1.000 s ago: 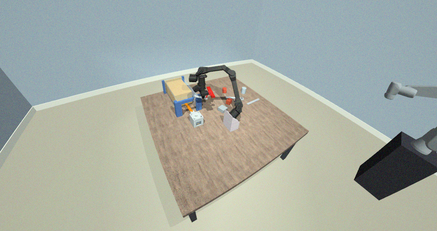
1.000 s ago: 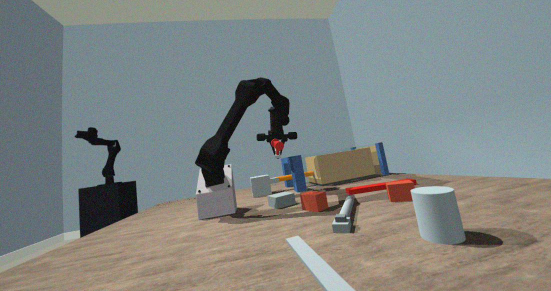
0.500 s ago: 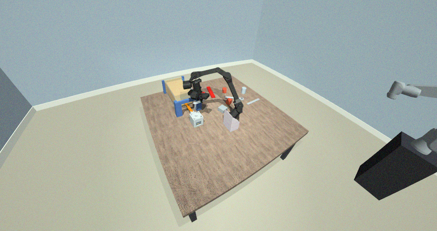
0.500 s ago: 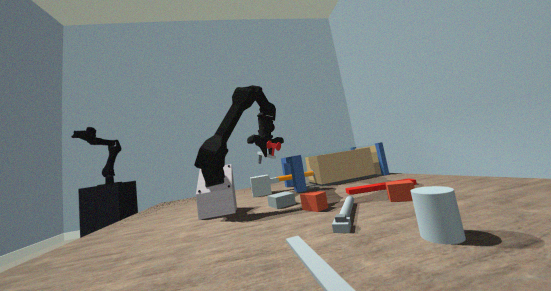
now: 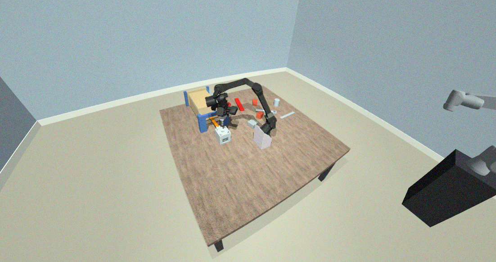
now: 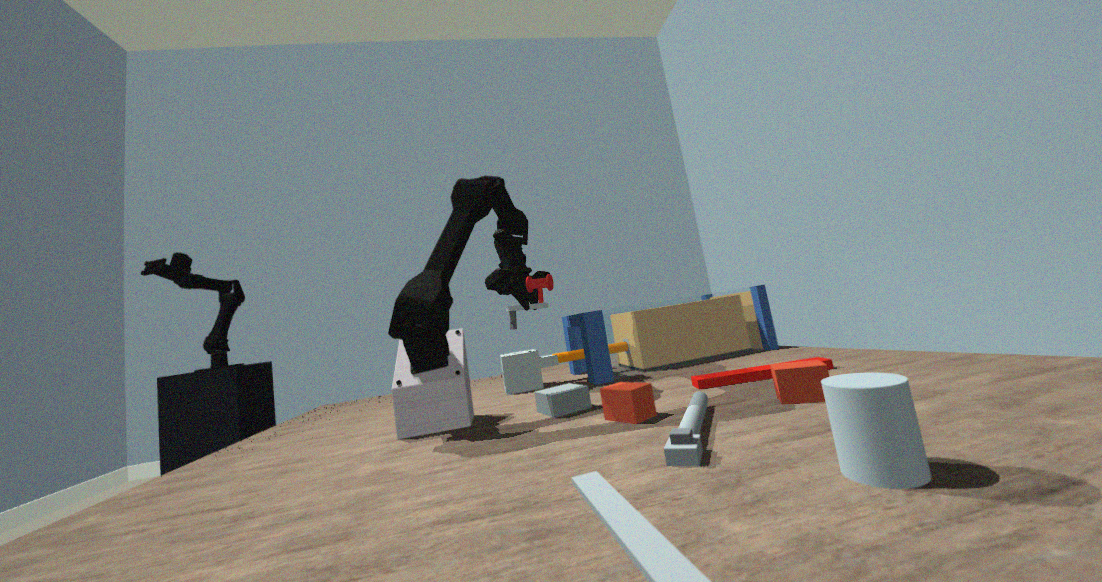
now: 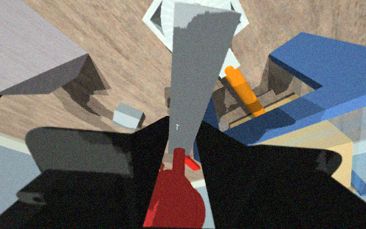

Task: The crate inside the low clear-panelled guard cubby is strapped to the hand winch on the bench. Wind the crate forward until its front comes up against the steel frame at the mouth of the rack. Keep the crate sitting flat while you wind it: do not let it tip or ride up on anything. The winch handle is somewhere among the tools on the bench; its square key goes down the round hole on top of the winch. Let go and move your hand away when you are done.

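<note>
My gripper tip is 4 cm below the red knob, 3 cm to the left of it and 2 cm short of it. Also, from my gripper tip: blue steel frame: 12 cm ahead, 8 cm below, 5 cm to the left; winch handle: 2 cm above; grey winch: 16 cm below, 6 cm behind, 5 cm to the left.
</note>
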